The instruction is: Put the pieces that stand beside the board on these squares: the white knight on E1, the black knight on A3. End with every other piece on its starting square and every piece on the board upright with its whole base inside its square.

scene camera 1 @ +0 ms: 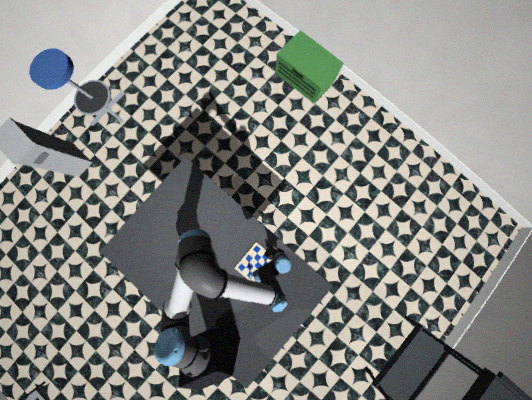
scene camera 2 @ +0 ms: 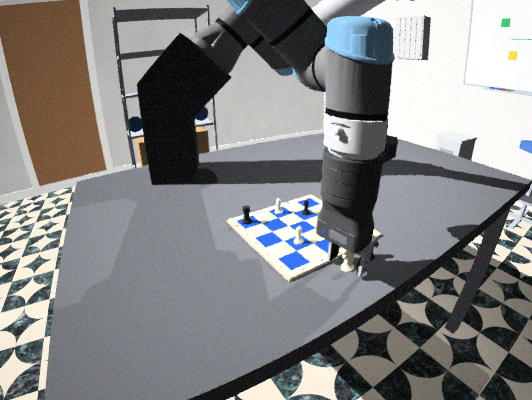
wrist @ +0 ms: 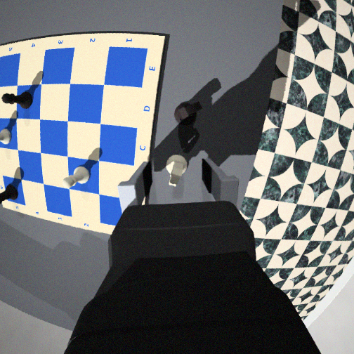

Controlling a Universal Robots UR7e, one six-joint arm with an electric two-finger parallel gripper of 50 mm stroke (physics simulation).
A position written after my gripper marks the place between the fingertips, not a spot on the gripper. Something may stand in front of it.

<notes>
In view: my gripper (scene camera 2: 346, 264) and a chessboard (scene camera 2: 271, 235).
The chessboard also shows in the wrist view (wrist: 93, 95). My gripper shows as well in the wrist view (wrist: 176, 170).
</notes>
